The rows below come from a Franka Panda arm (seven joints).
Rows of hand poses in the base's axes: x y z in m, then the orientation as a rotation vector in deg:
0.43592, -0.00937, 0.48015, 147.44, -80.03, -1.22
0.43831, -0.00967, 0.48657, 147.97, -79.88, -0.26
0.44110, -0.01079, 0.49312, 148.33, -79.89, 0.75
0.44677, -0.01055, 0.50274, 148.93, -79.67, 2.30
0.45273, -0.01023, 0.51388, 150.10, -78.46, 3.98
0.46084, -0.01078, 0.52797, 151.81, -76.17, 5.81
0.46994, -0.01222, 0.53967, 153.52, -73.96, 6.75
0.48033, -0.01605, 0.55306, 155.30, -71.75, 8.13
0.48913, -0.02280, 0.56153, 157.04, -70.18, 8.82
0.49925, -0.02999, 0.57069, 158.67, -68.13, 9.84
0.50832, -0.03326, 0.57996, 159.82, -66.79, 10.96
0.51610, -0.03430, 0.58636, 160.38, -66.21, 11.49
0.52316, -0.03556, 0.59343, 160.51, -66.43, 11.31
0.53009, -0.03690, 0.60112, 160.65, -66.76, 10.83
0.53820, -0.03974, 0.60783, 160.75, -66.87, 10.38
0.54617, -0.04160, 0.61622, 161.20, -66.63, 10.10
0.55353, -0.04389, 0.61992, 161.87, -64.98, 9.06
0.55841, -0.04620, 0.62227, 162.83, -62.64, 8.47
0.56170, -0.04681, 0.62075, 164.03, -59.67, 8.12
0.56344, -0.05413, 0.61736, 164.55, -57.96, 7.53
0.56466, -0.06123, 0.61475, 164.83, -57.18, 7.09
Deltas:
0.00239, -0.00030, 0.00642, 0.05, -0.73, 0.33
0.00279, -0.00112, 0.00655, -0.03, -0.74, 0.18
0.00567, 0.00024, 0.00962, -0.09, -1.09, 0.43
0.00596, 0.00032, 0.01114, -0.05, -1.12, 1.20
0.00811, -0.00055, 0.01409, -0.06, -1.15, 2.01
0.00910, -0.00144, 0.01170, 0.27, -0.64, 1.90
0.01039, -0.00383, 0.01339, 0.26, -0.96, 1.94
0.00880, -0.00675, 0.00847, 0.68, -0.66, 1.50
0.01012, -0.00719, 0.00916, 0.36, -0.75, 1.75
0.00907, -0.00327, 0.00927, 0.24, -0.81, 1.19
0.00778, -0.00104, 0.00640, 0.15, -0.40, 0.53
0.00706, -0.00126, 0.00707, 0.23, 0.04, -0.09
0.00693, -0.00134, 0.00769, 0.34, 0.20, -0.17
0.00811, -0.00284, 0.00671, 0.22, 0.23, -0.05
0.00797, -0.00186, 0.00839, 0.35, 0.08, 0.27
0.00736, -0.00229, 0.00370, 0.16, 0.73, 1.13
0.00488, -0.00231, 0.00235, 0.10, 0.46, 1.64
0.00329, -0.00061, -0.00152, 0.08, 0.32, 2.09
0.00174, -0.00732, -0.00339, -0.01, 0.47, 1.14
0.00122, -0.00710, -0.00261, 0.07, 0.31, 0.53

